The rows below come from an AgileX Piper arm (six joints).
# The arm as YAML. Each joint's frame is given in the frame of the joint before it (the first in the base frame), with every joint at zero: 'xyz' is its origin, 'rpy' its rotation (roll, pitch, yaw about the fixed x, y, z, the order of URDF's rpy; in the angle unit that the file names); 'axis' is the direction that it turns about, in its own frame. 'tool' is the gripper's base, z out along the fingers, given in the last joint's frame.
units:
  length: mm
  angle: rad
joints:
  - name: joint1
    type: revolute
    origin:
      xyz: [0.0, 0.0, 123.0]
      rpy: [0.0, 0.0, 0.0]
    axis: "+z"
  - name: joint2
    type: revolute
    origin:
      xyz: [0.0, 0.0, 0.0]
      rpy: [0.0, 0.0, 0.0]
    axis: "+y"
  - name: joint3
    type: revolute
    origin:
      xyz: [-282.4, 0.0, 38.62]
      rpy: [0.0, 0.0, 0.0]
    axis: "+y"
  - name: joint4
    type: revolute
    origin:
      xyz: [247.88, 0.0, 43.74]
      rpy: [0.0, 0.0, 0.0]
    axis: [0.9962, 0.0, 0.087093]
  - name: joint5
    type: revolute
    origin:
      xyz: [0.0, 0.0, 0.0]
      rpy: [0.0, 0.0, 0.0]
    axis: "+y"
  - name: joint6
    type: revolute
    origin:
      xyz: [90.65, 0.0, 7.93]
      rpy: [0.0, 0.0, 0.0]
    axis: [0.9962, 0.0, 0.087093]
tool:
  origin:
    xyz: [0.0, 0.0, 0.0]
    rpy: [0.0, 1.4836, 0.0]
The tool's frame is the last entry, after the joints.
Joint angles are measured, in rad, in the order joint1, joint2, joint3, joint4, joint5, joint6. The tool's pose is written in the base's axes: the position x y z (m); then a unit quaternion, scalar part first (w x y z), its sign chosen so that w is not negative. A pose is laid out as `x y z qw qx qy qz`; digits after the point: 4 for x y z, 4 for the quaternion.
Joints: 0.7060 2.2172 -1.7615 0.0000 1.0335 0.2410
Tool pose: 0.3486 0.2972 0.1657 0.0750 -0.2296 0.9696 0.0384
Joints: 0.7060 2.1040 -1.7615 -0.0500 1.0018 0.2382
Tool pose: 0.3473 0.2910 0.2181 0.1495 -0.2386 0.9582 0.0506
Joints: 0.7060 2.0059 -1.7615 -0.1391 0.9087 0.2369
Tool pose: 0.3483 0.2839 0.2663 0.2509 -0.2514 0.9331 0.0564
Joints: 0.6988 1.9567 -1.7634 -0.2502 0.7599 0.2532
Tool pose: 0.3567 0.2795 0.2980 0.3557 -0.2596 0.8960 0.0575
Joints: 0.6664 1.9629 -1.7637 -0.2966 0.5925 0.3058
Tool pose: 0.3746 0.2757 0.3063 0.4261 -0.2364 0.8694 0.0822
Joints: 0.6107 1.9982 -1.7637 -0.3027 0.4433 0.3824
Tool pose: 0.3993 0.2653 0.3000 0.4669 -0.1885 0.8563 0.1151
